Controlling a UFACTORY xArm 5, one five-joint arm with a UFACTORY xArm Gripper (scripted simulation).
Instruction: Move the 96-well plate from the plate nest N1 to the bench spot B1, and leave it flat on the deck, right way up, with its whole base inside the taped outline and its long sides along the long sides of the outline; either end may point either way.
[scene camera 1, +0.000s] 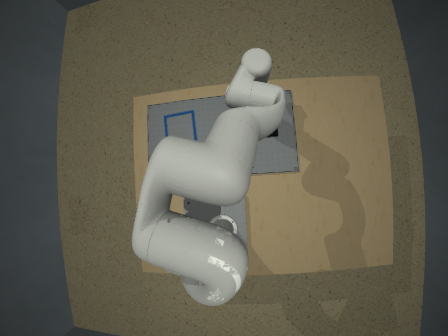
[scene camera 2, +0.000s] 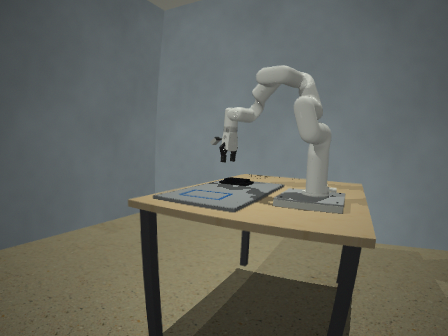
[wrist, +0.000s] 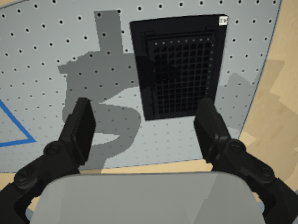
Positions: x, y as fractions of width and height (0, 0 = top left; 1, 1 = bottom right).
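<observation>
There is a black 96-well plate (wrist: 0.60, 0.30) that I can see, and a black plate nest (wrist: 0.61, 0.11) as well. My own gripper (wrist: 0.49, 0.49) is visible to me with them.
</observation>
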